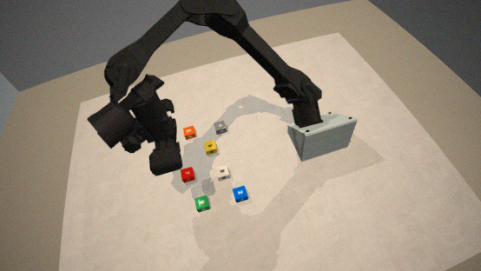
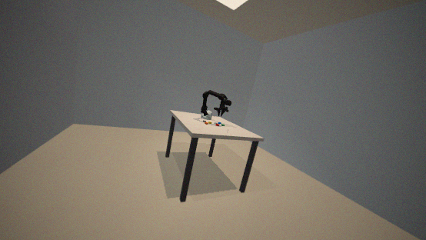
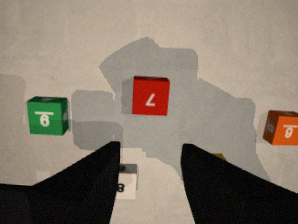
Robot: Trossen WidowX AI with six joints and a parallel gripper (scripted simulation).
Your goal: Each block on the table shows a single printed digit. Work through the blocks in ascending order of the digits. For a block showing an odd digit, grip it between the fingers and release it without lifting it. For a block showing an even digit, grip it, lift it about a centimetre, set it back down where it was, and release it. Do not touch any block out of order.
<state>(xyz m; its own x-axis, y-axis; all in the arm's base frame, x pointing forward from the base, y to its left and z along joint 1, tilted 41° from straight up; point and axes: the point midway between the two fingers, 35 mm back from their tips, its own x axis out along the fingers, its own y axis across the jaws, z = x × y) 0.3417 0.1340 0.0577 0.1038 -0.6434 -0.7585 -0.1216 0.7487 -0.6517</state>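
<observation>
The red block lies 110 mm below my gripper tip and 10 mm to the right of it. From my gripper tip the other things lie so: white block (110 mm below, 100 mm behind, 10 mm to the left); then yellow block (110 mm below, 80 mm to the right, 70 mm behind); then green block (110 mm below, 90 mm to the left, 40 mm behind).
</observation>
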